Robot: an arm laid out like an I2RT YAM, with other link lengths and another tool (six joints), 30 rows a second.
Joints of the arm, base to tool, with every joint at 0 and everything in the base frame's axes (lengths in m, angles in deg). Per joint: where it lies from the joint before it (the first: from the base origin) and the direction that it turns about. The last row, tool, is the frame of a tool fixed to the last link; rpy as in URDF.
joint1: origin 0 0 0.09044 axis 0 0 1
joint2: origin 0.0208 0.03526 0.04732 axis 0 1 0
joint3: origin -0.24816 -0.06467 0 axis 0 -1 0
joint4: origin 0.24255 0.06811 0.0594 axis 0 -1 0
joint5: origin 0.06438 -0.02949 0.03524 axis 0 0 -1
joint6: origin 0.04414 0 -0.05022 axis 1 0 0
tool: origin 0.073 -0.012 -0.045 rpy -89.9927 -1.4 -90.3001
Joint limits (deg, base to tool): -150..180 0..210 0..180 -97..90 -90..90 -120..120
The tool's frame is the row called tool.
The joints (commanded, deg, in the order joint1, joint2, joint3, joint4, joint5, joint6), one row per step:
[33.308, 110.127, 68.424, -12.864, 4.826, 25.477]
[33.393, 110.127, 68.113, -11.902, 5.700, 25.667]
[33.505, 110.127, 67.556, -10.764, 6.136, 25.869]
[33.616, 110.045, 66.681, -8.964, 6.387, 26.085]
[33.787, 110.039, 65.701, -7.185, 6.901, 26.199]
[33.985, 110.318, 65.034, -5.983, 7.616, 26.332]
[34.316, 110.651, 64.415, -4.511, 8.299, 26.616]
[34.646, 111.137, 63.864, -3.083, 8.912, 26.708]
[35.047, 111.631, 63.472, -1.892, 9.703, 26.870]
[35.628, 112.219, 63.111, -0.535, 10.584, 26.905]
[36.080, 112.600, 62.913, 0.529, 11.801, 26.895]
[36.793, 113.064, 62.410, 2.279, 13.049, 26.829]
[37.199, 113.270, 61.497, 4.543, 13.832, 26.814]
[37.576, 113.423, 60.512, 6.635, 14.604, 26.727]
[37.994, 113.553, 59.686, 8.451, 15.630, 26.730]
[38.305, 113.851, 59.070, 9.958, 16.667, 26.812]
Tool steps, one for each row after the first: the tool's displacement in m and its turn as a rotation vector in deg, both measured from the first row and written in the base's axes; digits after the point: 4 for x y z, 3 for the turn. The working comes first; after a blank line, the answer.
Tool pose at each row, in the base's axes (x y z in m, rotation vector in deg; the steps are taken from these numbers as rounded here):
[0.3155, 0.2167, 0.0704, -110.105, 96.396, -19.327]
[0.3173, 0.2166, 0.0699, -109.326, 96.429, -20.472]
[0.3179, 0.2170, 0.0684, -108.683, 96.316, -21.031]
[0.3187, 0.2180, 0.0666, -107.716, 95.886, -21.449]
[0.3189, 0.2184, 0.0638, -106.989, 95.533, -22.147]
[0.3187, 0.2182, 0.0602, -106.656, 95.581, -22.940]
[0.3187, 0.2195, 0.0569, -106.072, 95.457, -23.625]
[0.3187, 0.2208, 0.0529, -105.773, 95.217, -24.270]
[0.3186, 0.2222, 0.0494, -105.482, 95.086, -25.050]
[0.3183, 0.2247, 0.0457, -105.321, 94.643, -25.927]
[0.3191, 0.2260, 0.0438, -104.932, 94.374, -27.289]
[0.3190, 0.2287, 0.0409, -104.498, 93.648, -28.624]
[0.3193, 0.2304, 0.0384, -103.590, 92.904, -29.530]
[0.3189, 0.2314, 0.0358, -102.875, 92.242, -30.424]
[0.3186, 0.2322, 0.0338, -102.093, 91.771, -31.528]
[0.3187, 0.2323, 0.0315, -101.376, 91.619, -32.615]

[0.0018, -0.0001, -0.0005, -0.133, -0.887, -0.579]
[0.0024, 0.0003, -0.0020, 0.006, -1.516, -0.889]
[0.0032, 0.0013, -0.0038, 0.522, -2.410, -1.108]
[0.0034, 0.0017, -0.0066, 0.700, -3.276, -1.343]
[0.0032, 0.0015, -0.0102, 0.453, -3.773, -1.684]
[0.0032, 0.0028, -0.0135, 0.473, -4.436, -2.000]
[0.0032, 0.0041, -0.0175, 0.365, -5.007, -2.123]
[0.0031, 0.0055, -0.0210, 0.140, -5.573, -2.339]
[0.0028, 0.0080, -0.0247, -0.137, -6.292, -2.337]
[0.0036, 0.0093, -0.0266, -0.608, -7.238, -2.646]
[0.0035, 0.0120, -0.0295, -0.916, -8.447, -2.693]
[0.0038, 0.0137, -0.0320, -0.679, -9.707, -2.828]
[0.0034, 0.0147, -0.0346, -0.586, -10.822, -2.932]
[0.0031, 0.0155, -0.0366, -0.638, -11.952, -3.231]
[0.0032, 0.0156, -0.0389, -0.815, -12.858, -3.696]

